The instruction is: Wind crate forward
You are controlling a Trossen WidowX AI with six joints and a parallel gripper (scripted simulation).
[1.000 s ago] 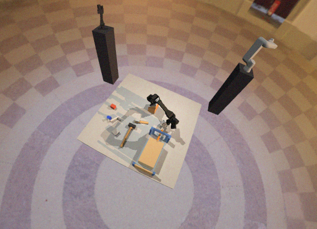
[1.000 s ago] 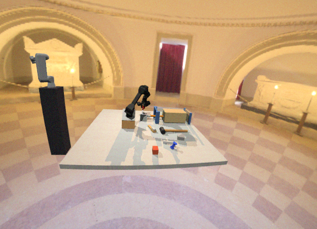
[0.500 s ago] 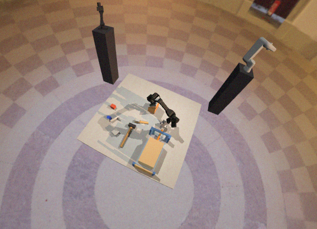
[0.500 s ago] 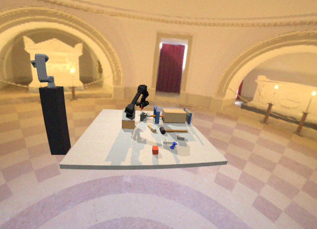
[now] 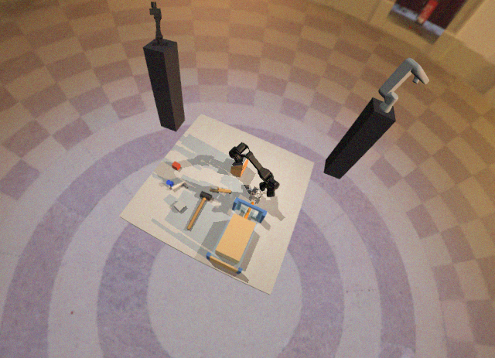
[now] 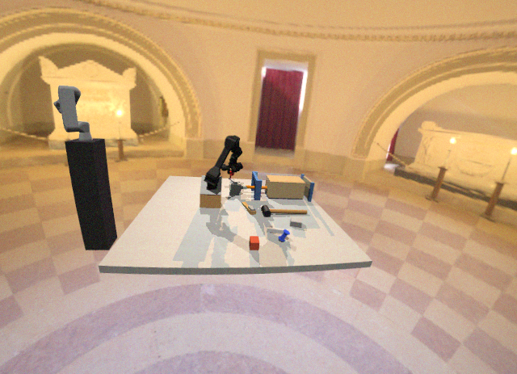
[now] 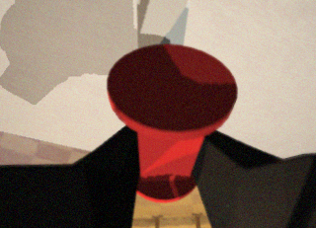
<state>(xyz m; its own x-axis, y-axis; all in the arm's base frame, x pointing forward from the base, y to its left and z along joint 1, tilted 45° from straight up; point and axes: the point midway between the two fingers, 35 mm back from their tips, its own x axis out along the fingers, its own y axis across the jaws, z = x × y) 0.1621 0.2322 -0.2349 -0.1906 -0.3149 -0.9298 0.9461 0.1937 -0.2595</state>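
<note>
Right now the red-knobbed handle is 50 mm to the right of my gripper tip, 30 mm below it and 20 mm ahead of it. Round my gripper tip: winch 120 mm to the right, 100 mm below, 20 mm ahead; then red knob 20 mm to the right, 10 mm ahead; then frame 200 mm ahead, 120 mm to the right, 30 mm below.
</note>
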